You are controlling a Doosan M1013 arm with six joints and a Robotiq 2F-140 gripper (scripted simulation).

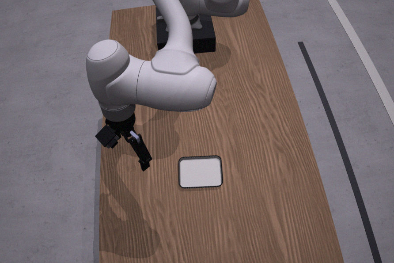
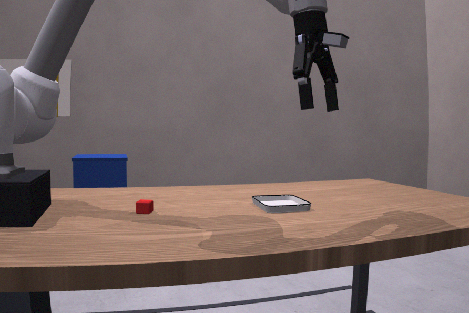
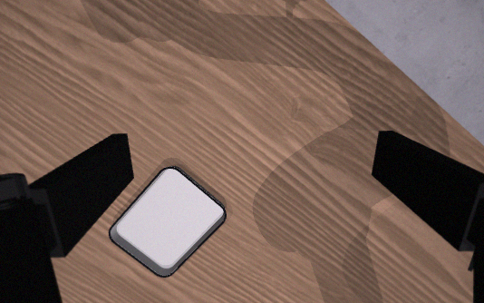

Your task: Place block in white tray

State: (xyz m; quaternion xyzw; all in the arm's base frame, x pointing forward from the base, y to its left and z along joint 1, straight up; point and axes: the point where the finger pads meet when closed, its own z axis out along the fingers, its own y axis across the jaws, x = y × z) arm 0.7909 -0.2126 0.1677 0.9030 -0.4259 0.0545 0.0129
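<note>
The red block lies 38 cm behind my hand, 22 cm to the left of it and 25 cm below it. The rest, counted from my hand: white tray 1 cm behind, 22 cm to the left, 26 cm below.
</note>
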